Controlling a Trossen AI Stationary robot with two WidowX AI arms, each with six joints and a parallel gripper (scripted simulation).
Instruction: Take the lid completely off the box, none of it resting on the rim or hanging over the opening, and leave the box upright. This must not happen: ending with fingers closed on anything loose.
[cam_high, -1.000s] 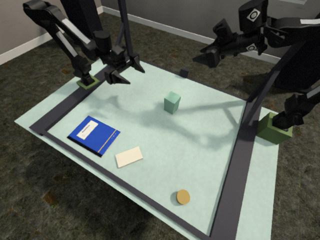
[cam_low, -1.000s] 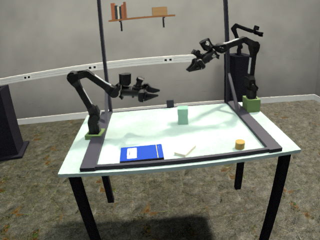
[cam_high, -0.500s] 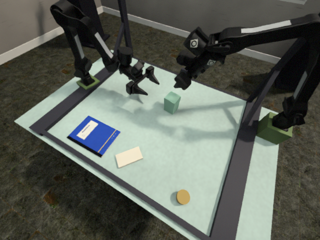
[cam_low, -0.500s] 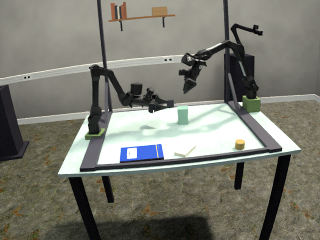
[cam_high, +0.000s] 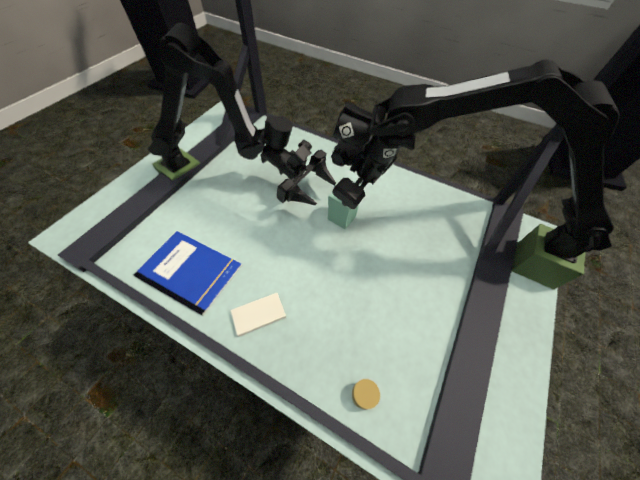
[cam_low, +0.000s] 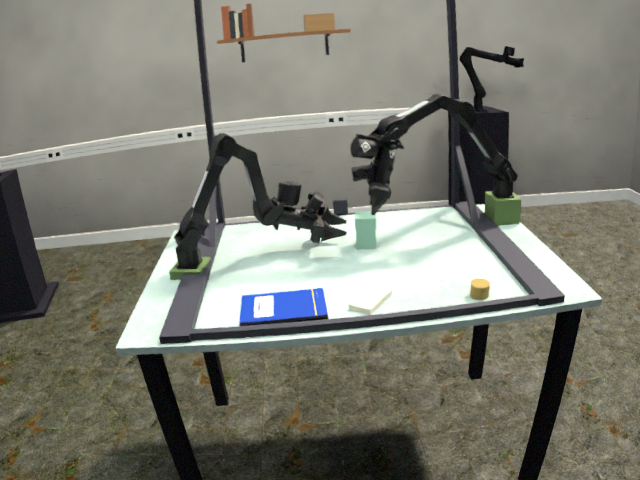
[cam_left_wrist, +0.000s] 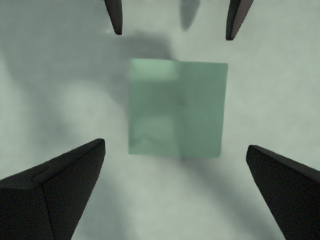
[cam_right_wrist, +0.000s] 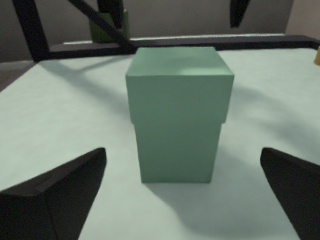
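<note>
The green lid lies 70 mm below my left hand, 30 mm to the right of it and 10 mm behind it. Round my left hand: green box (100 mm below, 30 mm to the right, 10 mm behind); cream card (320 mm ahead, 140 mm below, 130 mm to the right).
My right gripper is now 9 cm to the right of the green box, 3 cm short of it and 2 cm above it. From my right hand the other things lie so: cream card: 36 cm ahead, 6 cm below, 2 cm to the right; then green lid: 9 cm to the left, 3 cm ahead, 1 cm above.
</note>
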